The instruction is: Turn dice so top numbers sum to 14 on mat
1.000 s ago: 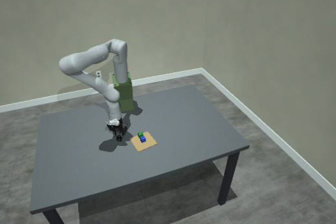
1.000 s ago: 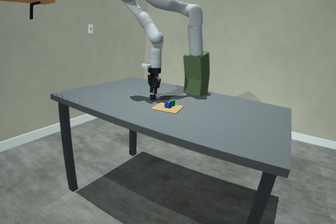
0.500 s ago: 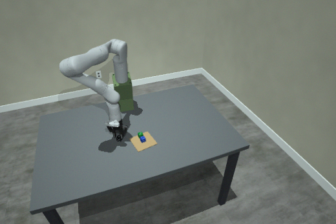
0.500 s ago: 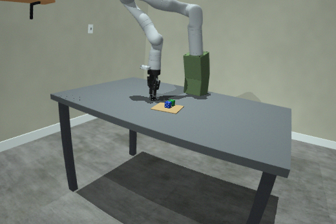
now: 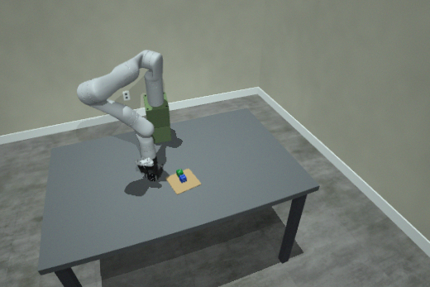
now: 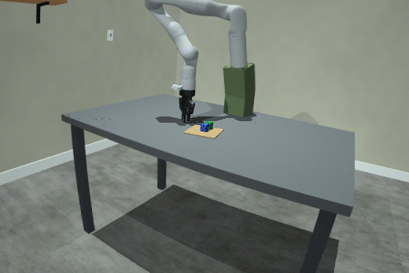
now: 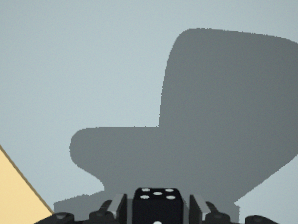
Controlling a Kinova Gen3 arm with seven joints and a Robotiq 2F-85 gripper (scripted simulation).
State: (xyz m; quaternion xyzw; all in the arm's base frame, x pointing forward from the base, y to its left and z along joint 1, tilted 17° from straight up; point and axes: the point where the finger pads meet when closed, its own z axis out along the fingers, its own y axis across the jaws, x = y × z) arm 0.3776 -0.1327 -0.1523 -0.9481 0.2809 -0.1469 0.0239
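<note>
My hand is 1 cm above the black die. Also, from my hand: tan mat: 14 cm to the left, 7 cm ahead, 2 cm below; then blue die: 14 cm to the left, 7 cm ahead; then green die: 14 cm to the left, 3 cm ahead.
</note>
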